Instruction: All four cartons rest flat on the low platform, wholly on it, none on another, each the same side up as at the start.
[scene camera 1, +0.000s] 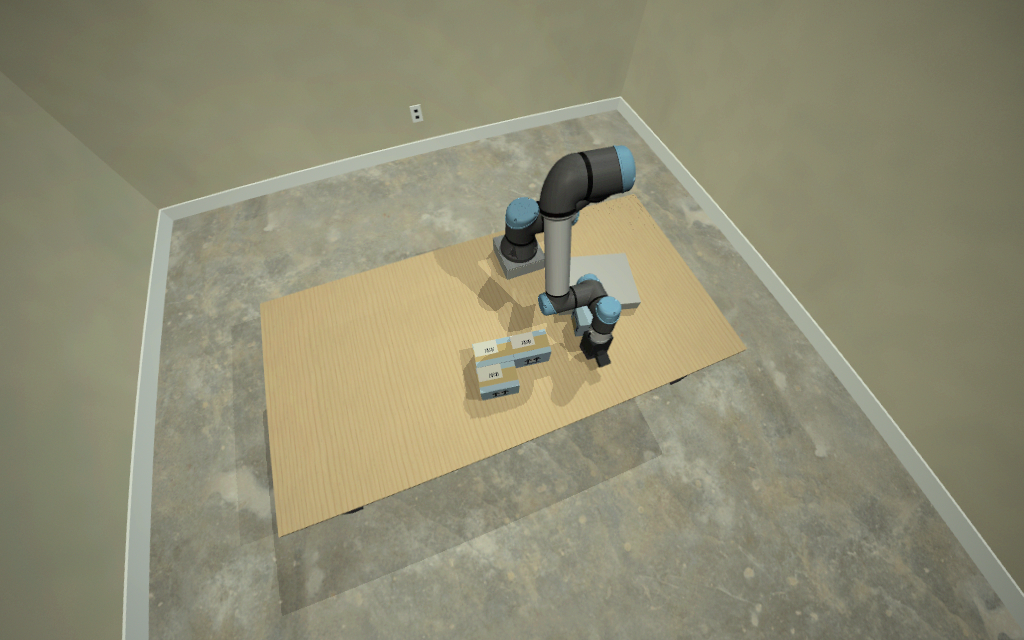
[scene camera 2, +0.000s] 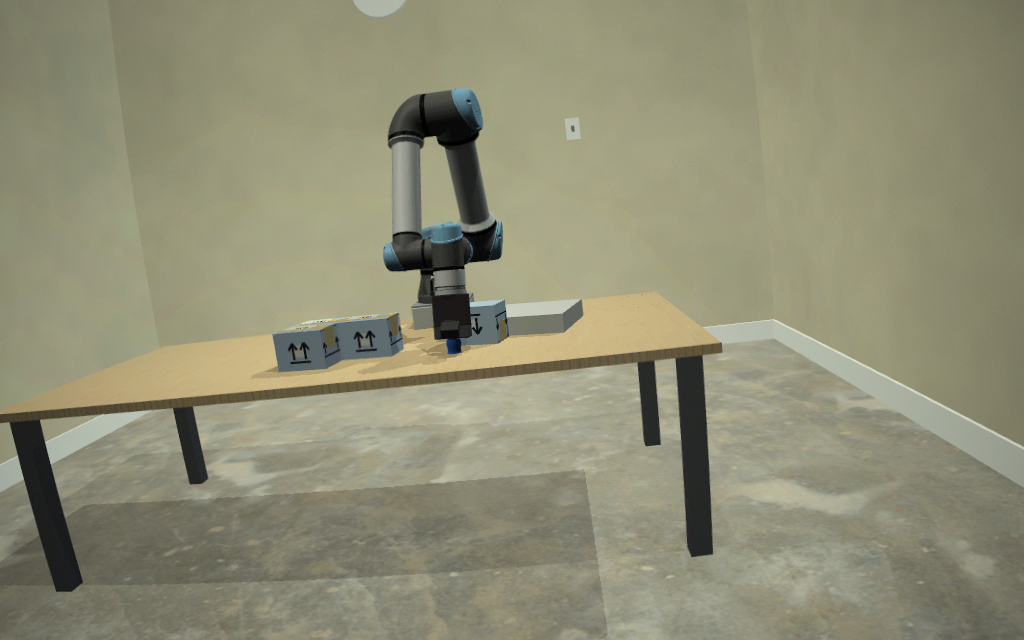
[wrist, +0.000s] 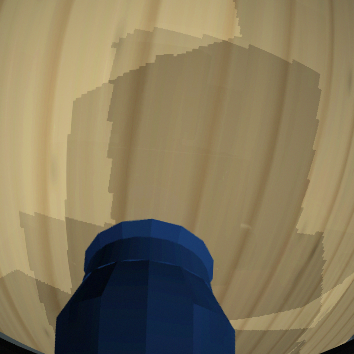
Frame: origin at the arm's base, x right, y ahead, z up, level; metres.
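Seen in the pictures: end effector, tool point: (wrist: 150, 247); arm's base, origin of the base link: (scene camera 1: 519, 247).
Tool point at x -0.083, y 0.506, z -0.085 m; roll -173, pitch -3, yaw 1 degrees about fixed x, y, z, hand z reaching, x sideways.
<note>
Pixels of each thing's top centre, then the offset from my tool point to it. Level surfaces: height alone.
- fourth carton, middle of its top: (scene camera 2: 474, 304) (scene camera 1: 594, 313) dx -0.052, dy -0.113, dz +0.108 m
- low grey platform, middle of its top: (scene camera 2: 515, 309) (scene camera 1: 594, 279) dx -0.146, dy -0.265, dz +0.060 m
- wooden table, its level: dz +0.012 m
Three blue-grey cartons with pale labelled tops stand close together on the table: front (scene camera 1: 498, 382) (scene camera 2: 297, 352), right (scene camera 1: 533, 353) (scene camera 2: 365, 339) and back left (scene camera 1: 488, 351). Arrows on the front and right ones point up. The fourth carton (scene camera 1: 582, 321) (scene camera 2: 489, 322), its visible arrow pointing down, stands on the table beside the low grey platform (scene camera 1: 623, 284) (scene camera 2: 537, 322), partly hidden by the arm. My suction gripper (scene camera 1: 596, 347) (scene camera 2: 453, 345) (wrist: 149, 242) points down, low over wood in front of the fourth carton. No carton shows on its blue cup; whether it touches the table is unclear.
The wooden table (scene camera 1: 362, 377) (scene camera 2: 211, 369) carries everything. The robot's base block (scene camera 1: 522, 266) stands at the back edge, left of the platform. The forearm hangs over the platform's left part in scene camera 1. Shadows fall under the gripper in the wrist view.
</note>
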